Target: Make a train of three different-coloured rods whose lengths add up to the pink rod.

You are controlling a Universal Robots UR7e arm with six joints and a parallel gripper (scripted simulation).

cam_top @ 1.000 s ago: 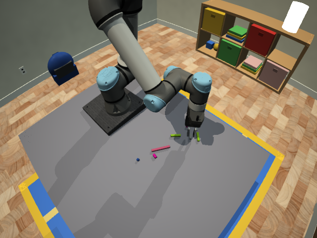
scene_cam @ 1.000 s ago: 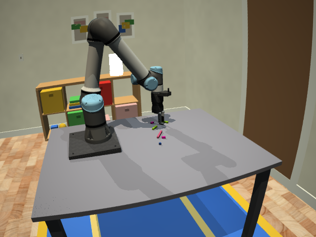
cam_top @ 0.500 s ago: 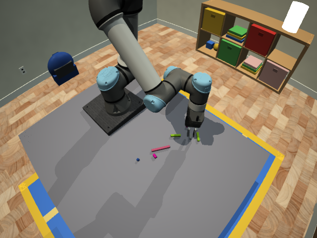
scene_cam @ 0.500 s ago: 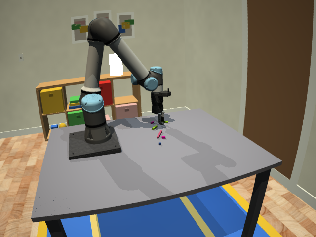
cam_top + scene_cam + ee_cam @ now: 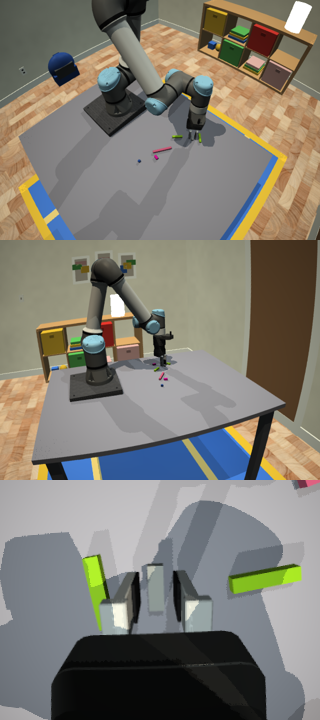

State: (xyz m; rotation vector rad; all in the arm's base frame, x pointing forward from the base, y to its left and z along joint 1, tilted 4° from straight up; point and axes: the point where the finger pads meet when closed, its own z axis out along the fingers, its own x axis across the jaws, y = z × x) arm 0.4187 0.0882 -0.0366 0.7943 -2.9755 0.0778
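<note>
Right now my hand is 2 cm above the grey rod. The rest, counted from my hand: lime rod: 3 cm ahead, 2 cm to the left, 2 cm below; blue rod: 26 cm to the right, 12 cm behind, 2 cm below; pink rod: 15 cm to the right, 8 cm behind, 2 cm below.
</note>
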